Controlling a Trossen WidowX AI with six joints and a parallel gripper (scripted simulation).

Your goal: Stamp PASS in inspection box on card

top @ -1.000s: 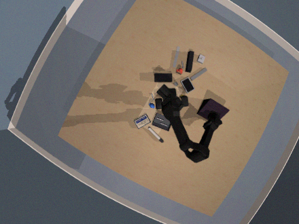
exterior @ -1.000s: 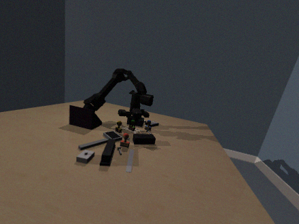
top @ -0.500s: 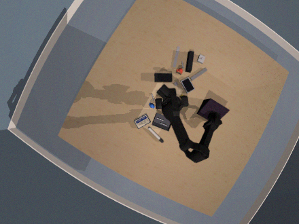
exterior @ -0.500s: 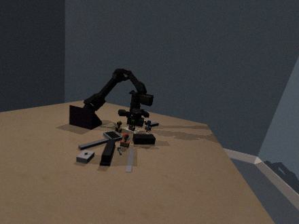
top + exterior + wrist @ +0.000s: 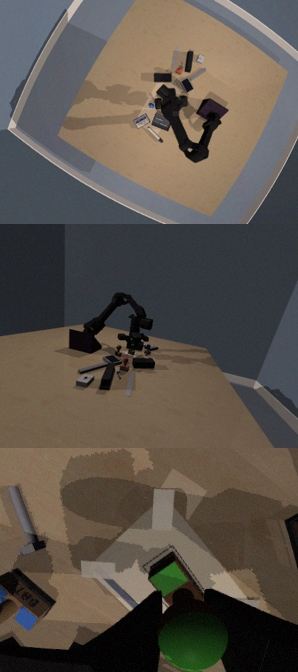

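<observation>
Right now my gripper tip is right at the green stamp. The rest, counted from my gripper tip: yellow-knobbed stamp 7 cm behind, 6 cm to the right; blue-knobbed stamp 10 cm ahead, 6 cm to the left; white card 3 cm below, 1 cm to the left.
</observation>
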